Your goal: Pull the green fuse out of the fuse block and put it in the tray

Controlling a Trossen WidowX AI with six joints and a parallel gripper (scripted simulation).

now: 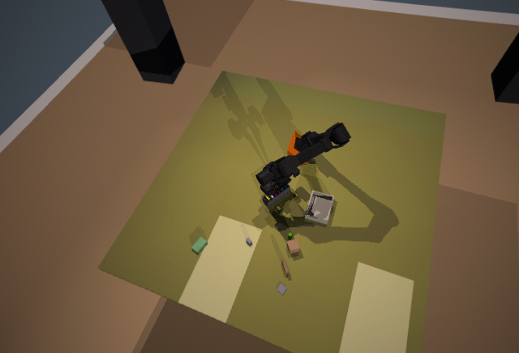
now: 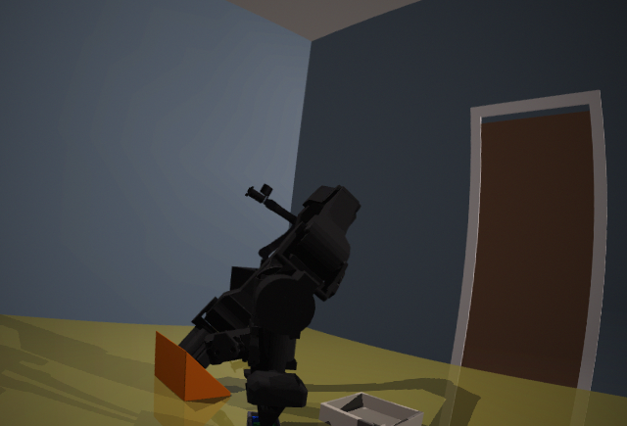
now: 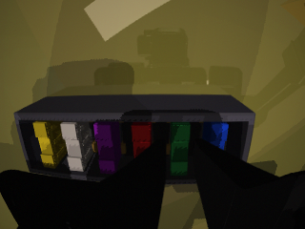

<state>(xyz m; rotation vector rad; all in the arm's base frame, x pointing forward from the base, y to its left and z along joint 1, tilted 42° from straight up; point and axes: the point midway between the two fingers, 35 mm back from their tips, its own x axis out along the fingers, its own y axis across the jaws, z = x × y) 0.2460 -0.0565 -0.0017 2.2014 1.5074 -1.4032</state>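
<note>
Right now my gripper tip is 19 cm to the right of the white tray, 5 cm short of it and 3 cm above it. Also, from my gripper tip: green fuse: 1 cm below; grey lump: 27 cm ahead, 9 cm to the right, 2 cm below; green cube: 20 cm ahead, 8 cm to the left, 2 cm below.
</note>
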